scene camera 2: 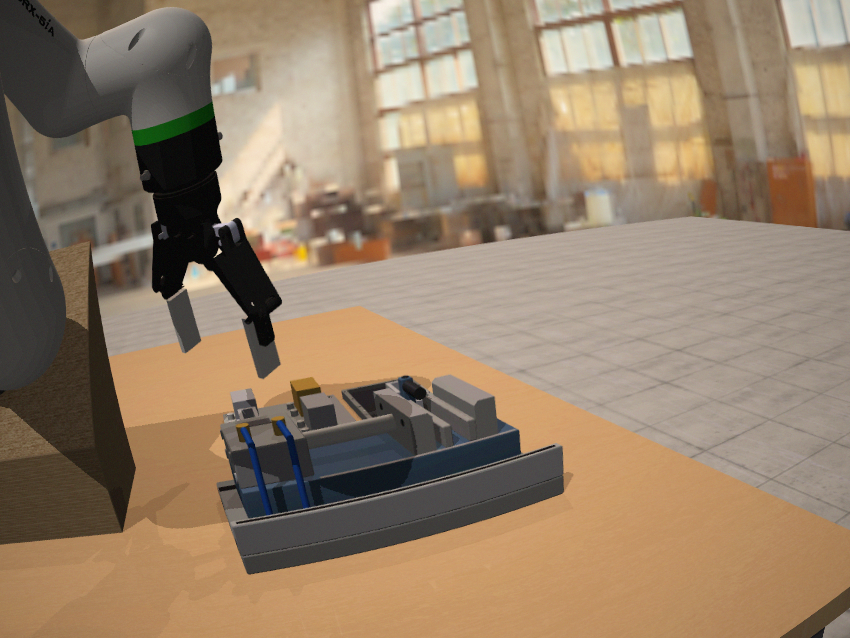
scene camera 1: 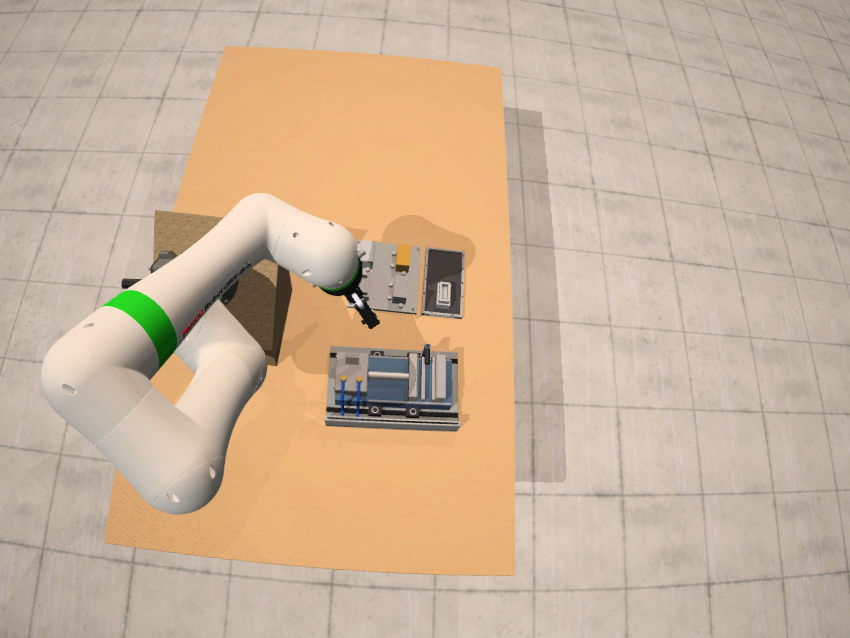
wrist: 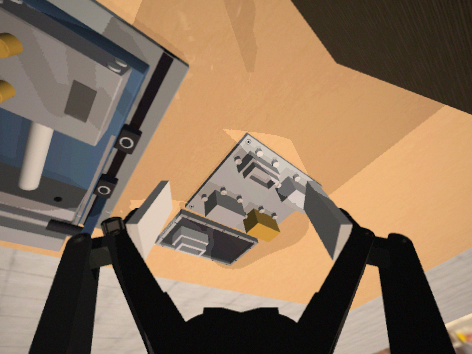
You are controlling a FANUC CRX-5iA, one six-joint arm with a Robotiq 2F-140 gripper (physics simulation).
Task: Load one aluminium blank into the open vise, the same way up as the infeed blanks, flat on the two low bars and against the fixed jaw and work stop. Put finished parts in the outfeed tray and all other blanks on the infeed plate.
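My gripper [scene camera 1: 370, 322] [scene camera 2: 226, 360] [wrist: 238, 194] is open and empty, above the table near the infeed plate [scene camera 1: 378, 288] [wrist: 220, 175]. On the plate stand a dark-shaded grey block [scene camera 1: 400, 291] [scene camera 2: 317, 410] [wrist: 222, 205], a lighter grey block [scene camera 1: 367, 254] [wrist: 292, 190], an orange-yellow block [scene camera 1: 403, 256] [scene camera 2: 305, 391] [wrist: 262, 225] and a stepped part with a pocket [wrist: 259, 172]. The arm hides that part in scene camera 1. The outfeed tray [scene camera 1: 425, 288] [wrist: 230, 245] holds a similar stepped part [scene camera 1: 444, 293] [wrist: 190, 240]. The vise's moving jaw [scene camera 1: 413, 376] [scene camera 2: 411, 422] and fixed jaw [scene camera 1: 440, 376] [scene camera 2: 466, 405] stand apart; no blank shows between them.
A dark cylindrical fitting [scene camera 1: 427, 353] [scene camera 2: 411, 390] juts up at the jaws' plate-facing side. Two blue pipes [scene camera 1: 342, 396] [scene camera 2: 255, 470] rise at the vise's other end. The robot's wooden pedestal [scene camera 1: 274, 322] [scene camera 2: 61, 466] stands left of the plate and vise.
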